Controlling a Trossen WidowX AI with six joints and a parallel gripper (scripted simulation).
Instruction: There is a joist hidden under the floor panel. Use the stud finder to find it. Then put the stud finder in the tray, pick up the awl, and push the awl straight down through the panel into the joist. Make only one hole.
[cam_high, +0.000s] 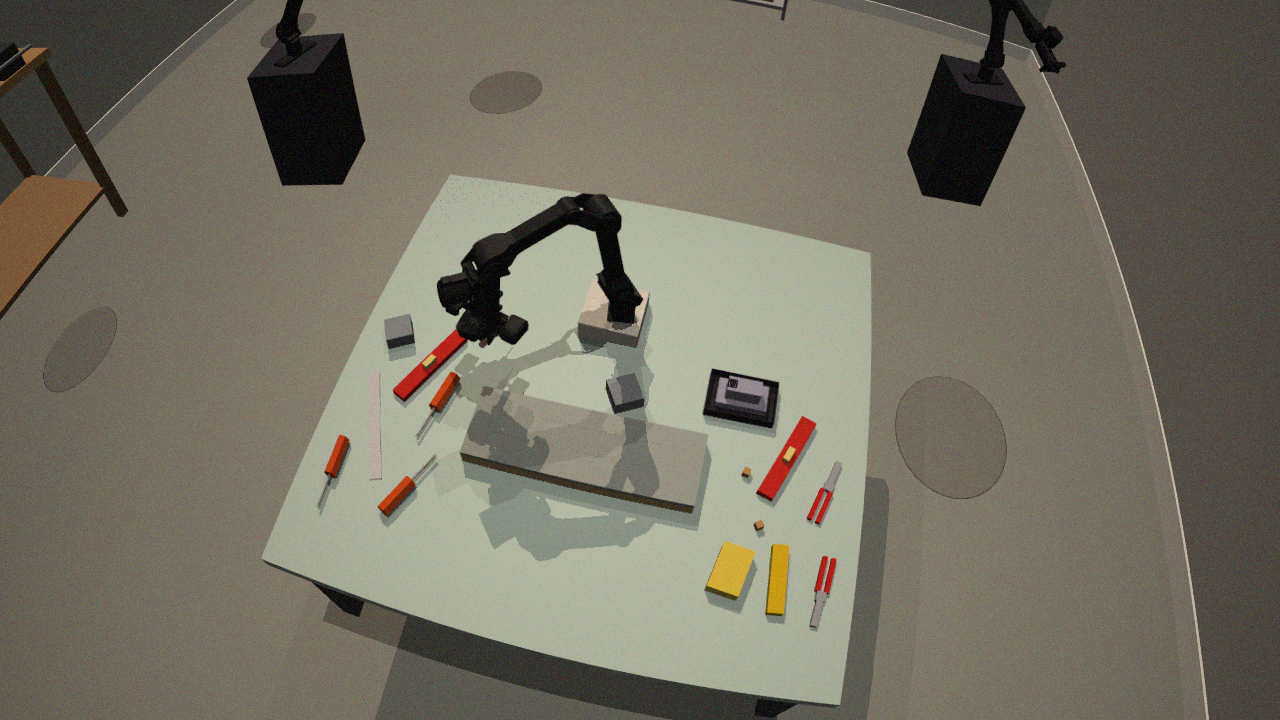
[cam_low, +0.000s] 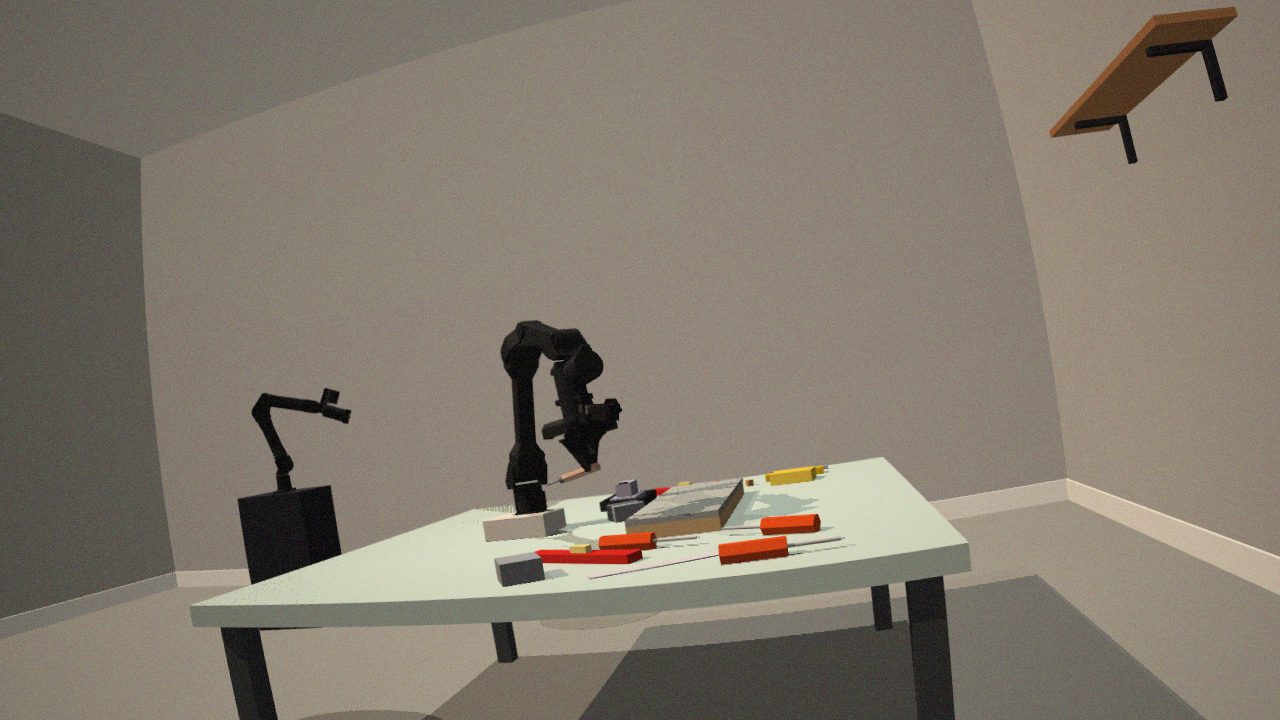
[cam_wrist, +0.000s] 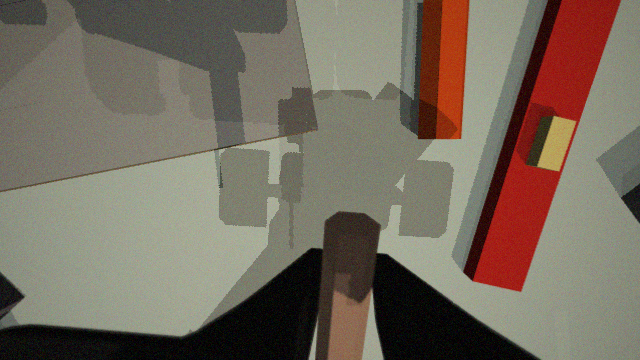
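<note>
Now: gripper tip 50 mm past the awl, 20 mm to the right of it and 10 mm above it. From my gripper tip the other things lie so: grey stud finder (10 mm ahead, 570 mm to the left, 90 mm below); then dark tray (10 mm ahead, 590 mm to the left, 130 mm below); then white strip (160 mm ahead, 270 mm to the right, 140 mm below).
</note>
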